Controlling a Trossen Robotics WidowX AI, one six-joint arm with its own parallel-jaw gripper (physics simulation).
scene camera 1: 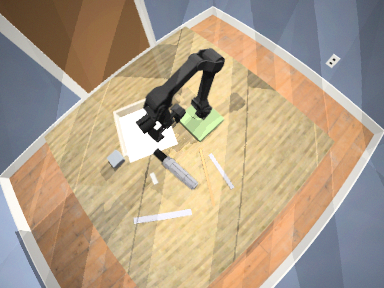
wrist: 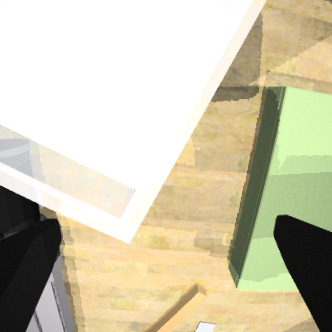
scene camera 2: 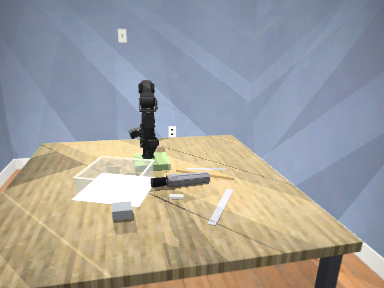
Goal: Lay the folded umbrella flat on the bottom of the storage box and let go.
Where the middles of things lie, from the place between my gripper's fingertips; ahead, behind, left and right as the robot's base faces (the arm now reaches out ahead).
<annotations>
The storage box [scene camera 2: 115, 179] lies 160 mm to the right of my hand, 70 mm below it and 70 mm ahead of it.
</annotations>
